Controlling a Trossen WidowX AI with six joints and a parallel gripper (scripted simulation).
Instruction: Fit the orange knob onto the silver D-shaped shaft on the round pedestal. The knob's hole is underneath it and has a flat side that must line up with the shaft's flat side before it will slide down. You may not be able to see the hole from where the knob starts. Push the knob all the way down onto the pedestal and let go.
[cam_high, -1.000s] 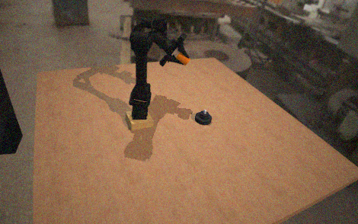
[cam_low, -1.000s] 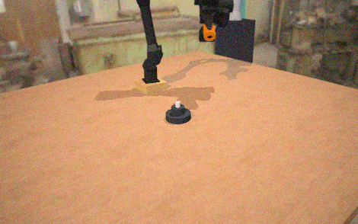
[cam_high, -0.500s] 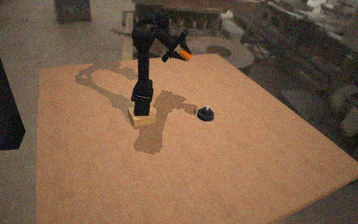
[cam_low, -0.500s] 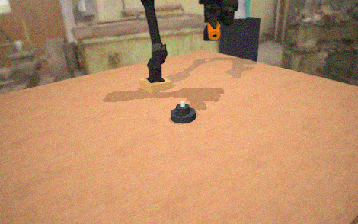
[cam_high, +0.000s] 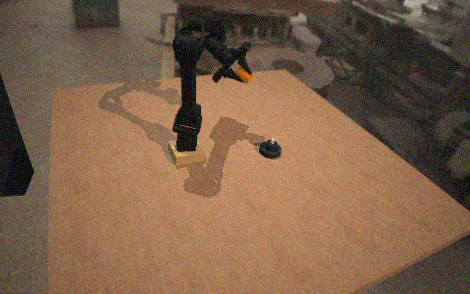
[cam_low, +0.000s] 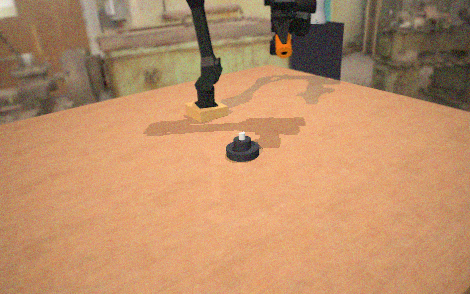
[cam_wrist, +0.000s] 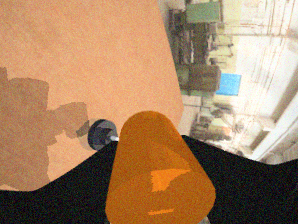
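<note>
My gripper tip is now 2 cm below the orange knob, 2 cm past it and 1 cm to the right of it. Round my gripper tip: round pedestal (20 cm below, 16 cm to the right, 8 cm ahead).
</note>
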